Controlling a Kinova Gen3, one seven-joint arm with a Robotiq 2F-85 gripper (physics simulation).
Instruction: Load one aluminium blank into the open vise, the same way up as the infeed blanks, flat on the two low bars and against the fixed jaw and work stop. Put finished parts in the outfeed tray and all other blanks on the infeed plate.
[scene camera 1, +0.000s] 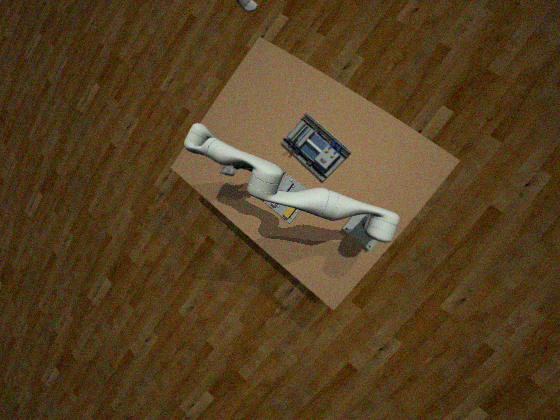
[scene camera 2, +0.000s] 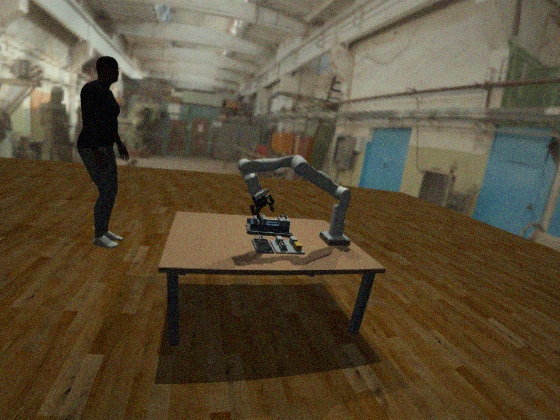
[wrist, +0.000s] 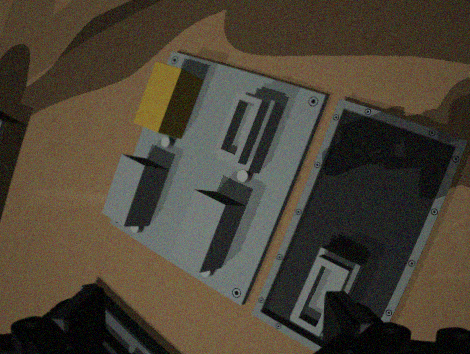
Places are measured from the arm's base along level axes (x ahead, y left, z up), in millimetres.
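Pixels of known places: gripper, between the fingertips: (scene camera 2: 266, 215) (wrist: 214, 315); arm's base, origin of its link: (scene camera 2: 334, 234).
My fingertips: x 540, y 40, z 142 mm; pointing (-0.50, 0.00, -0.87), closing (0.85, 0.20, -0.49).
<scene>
For each thing: its top centre in the pictures, then the offset to it from my fingertips. "*": a spot on its surface instead. Level surfaces: height alone.
- light grey infeed plate, centre of its top: (wrist: 202, 167) (scene camera 1: 288, 198) (scene camera 2: 286, 245) dz -175, dx -134, dy +51 mm
- groove, a spot on its surface: (wrist: 248, 125) * dz -140, dx -79, dy +91 mm
- yellow block, centre of its top: (wrist: 156, 95) (scene camera 1: 289, 211) dz -139, dx -176, dy +104 mm
- pocketed part, centre of its top: (wrist: 318, 296) dz -142, dx +5, dy -18 mm
- vise, centre of its top: (scene camera 1: 312, 142) (scene camera 2: 270, 217) dz -84, dx -127, dy -233 mm
- vise edge, a spot on its surface: (wrist: 135, 340) * dz -163, dx -160, dy -128 mm
- tan table, height of its surface: dz -183 mm
My gripper (scene camera 2: 263, 209) (wrist: 214, 315) is open and empty, raised above the table. In the wrist view its fingers are at the lower left and over the tray's lower part. The light grey infeed plate (wrist: 175, 235) (scene camera 2: 280, 250) bears two plain blanks (wrist: 147, 195) (wrist: 227, 235) standing tall, a block with a pocket and a groove (wrist: 248, 125), and a yellow block (wrist: 157, 95) (scene camera 1: 289, 213). The dark outfeed tray (wrist: 308, 188) (scene camera 2: 265, 251) holds a pocketed part (wrist: 305, 295), partly behind a finger. The vise (scene camera 1: 316, 146) (scene camera 2: 270, 225) stands apart; its jaw details are too small to tell.
The arm (scene camera 1: 325, 202) (scene camera 2: 320, 180) spans above the plate and tray from its base (scene camera 2: 335, 238). The vise edge (wrist: 135, 340) shows at the lower left of the wrist view. Everything stands on a tan table (scene camera 1: 390, 150) (scene camera 2: 200, 245). A person (scene camera 2: 100, 120) stands behind the table's left.
</scene>
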